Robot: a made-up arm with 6 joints. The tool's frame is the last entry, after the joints.
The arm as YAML. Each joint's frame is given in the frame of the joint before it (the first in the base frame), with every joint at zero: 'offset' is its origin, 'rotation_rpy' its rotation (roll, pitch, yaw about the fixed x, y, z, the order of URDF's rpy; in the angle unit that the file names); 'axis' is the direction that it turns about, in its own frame. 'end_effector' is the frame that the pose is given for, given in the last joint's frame.
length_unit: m
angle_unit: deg
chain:
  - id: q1
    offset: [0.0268, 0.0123, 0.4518]
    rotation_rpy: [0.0, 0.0, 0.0]
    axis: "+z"
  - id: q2
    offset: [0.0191, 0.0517, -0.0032]
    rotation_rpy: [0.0, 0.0, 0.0]
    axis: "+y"
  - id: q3
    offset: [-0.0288, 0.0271, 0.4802]
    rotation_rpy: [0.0, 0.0, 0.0]
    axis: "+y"
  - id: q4
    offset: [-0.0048, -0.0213, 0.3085]
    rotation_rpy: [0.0, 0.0, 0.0]
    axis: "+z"
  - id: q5
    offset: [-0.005, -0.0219, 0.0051]
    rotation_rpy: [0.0, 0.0, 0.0]
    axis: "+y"
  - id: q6
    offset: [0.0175, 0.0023, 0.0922]
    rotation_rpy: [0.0, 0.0, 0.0]
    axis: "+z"
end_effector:
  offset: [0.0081, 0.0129, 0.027]
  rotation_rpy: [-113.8, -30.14, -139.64]
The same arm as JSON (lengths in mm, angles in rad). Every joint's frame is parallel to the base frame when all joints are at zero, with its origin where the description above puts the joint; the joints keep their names.
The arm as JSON. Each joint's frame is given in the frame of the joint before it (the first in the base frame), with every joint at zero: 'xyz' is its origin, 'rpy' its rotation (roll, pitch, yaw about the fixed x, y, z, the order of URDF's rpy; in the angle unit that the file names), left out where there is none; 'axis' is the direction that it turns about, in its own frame. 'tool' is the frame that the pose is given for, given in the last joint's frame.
{
  "units": {
    "length": "mm",
    "angle": "rad"
  },
  "joints": [
    {
      "name": "q1",
      "type": "revolute",
      "origin": {
        "xyz": [
          26.8,
          12.3,
          451.8
        ]
      },
      "axis": "+z"
    },
    {
      "name": "q2",
      "type": "revolute",
      "origin": {
        "xyz": [
          19.1,
          51.7,
          -3.2
        ]
      },
      "axis": "+y"
    },
    {
      "name": "q3",
      "type": "revolute",
      "origin": {
        "xyz": [
          -28.8,
          27.1,
          480.2
        ]
      },
      "axis": "+y"
    },
    {
      "name": "q4",
      "type": "revolute",
      "origin": {
        "xyz": [
          -4.8,
          -21.3,
          308.5
        ]
      },
      "axis": "+z"
    },
    {
      "name": "q5",
      "type": "revolute",
      "origin": {
        "xyz": [
          -5.0,
          -21.9,
          5.1
        ]
      },
      "axis": "+y"
    },
    {
      "name": "q6",
      "type": "revolute",
      "origin": {
        "xyz": [
          17.5,
          2.3,
          92.2
        ]
      },
      "axis": "+z"
    }
  ],
  "tool": {
    "origin": {
      "xyz": [
        8.1,
        12.9,
        27.0
      ],
      "rpy": [
        -1.9862,
        -0.526,
        -2.4372
      ]
    }
  }
}

